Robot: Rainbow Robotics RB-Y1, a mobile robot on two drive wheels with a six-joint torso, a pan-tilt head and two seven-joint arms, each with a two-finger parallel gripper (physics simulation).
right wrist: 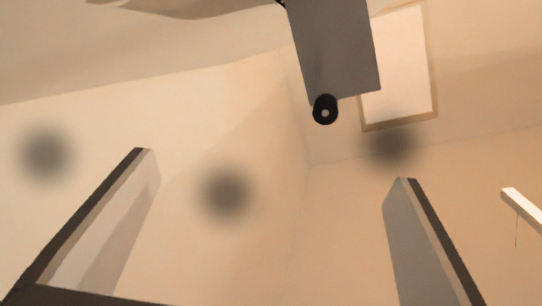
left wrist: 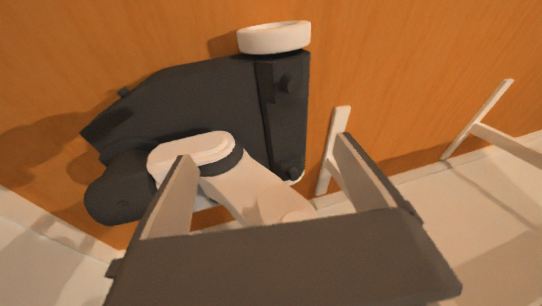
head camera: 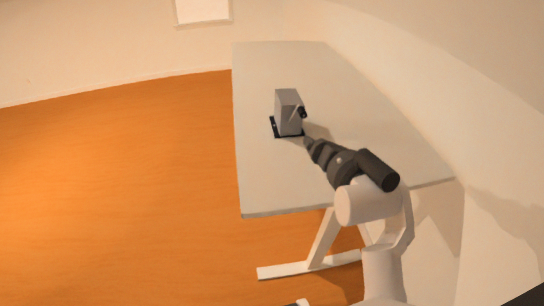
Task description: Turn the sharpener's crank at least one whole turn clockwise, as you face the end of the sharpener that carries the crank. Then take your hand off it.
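Frame: origin at the robot's base, x ahead, y left, z up, level; metres.
Seen in the pictures: left gripper, fingertip midpoint: point(left wrist: 263, 153); right gripper, fingertip midpoint: point(right wrist: 272, 178) point(head camera: 323, 145).
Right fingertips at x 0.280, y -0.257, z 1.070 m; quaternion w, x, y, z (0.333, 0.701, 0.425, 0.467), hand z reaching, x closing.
Offsets run from my right fingertips to a thing's top centre. "pt": to the spot under its first point. Level surfaces: height alone.
The sharpener point(head camera: 288, 117) point(right wrist: 332, 50) is a grey upright box on a black base plate {pt dx +0.226, dy +0.072, dz -0.112 m} point(head camera: 274, 130), standing on the table {dz -0.119 m} point(head camera: 280, 185). Its crank ends in a black cylindrical knob {pt dx +0.133, dy +0.015, dz +0.016 m} point(head camera: 302, 112) point(right wrist: 325, 109), at the upper right of the box in the head view. My right gripper point(head camera: 306, 140) point(right wrist: 272, 178) is open and empty, apart from the knob; in the head view its tips are below the knob. In the right wrist view the knob lies above and beyond the fingertips. My left gripper point(left wrist: 263, 153) is open and empty, away from the sharpener.
The robot's dark base point(left wrist: 215, 95) with a white wheel point(left wrist: 275, 42) shows behind the left fingers. White table legs stand below the table point(head camera: 280, 271) point(left wrist: 339, 120). A wall runs along the table's right side. A window point(head camera: 202, 11) point(right wrist: 397, 65) is in the far wall.
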